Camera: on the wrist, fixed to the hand. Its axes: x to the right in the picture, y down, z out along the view.
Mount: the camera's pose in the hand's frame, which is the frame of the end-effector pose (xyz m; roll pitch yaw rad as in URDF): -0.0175 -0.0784 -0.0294 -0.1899 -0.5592 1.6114
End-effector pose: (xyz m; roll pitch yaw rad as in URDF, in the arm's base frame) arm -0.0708 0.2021 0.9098 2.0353 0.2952 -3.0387
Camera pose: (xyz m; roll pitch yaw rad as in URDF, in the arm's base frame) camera -0.0314 0.1444 0.8604 2.6502 -0.5318 1.8113
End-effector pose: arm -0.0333 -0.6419 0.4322 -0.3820 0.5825 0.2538
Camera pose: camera -0.0254 -0.7263 0.4435 0.4169 -0.1671 1.7552
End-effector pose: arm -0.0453 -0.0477 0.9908 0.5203 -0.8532 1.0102
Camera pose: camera 0.0196 -0.0447 0.9352 -1.3577 -0.5867 -2.7328
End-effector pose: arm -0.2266 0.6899 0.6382 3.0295 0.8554 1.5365
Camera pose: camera -0.3076 0.6966 0.6648 2.0610 0.2606 -0.4038
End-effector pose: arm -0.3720 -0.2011 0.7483 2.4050 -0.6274 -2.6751
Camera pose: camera -0.3405 -0.2724 0.7130 -2.6713 -0.1226 1.9047
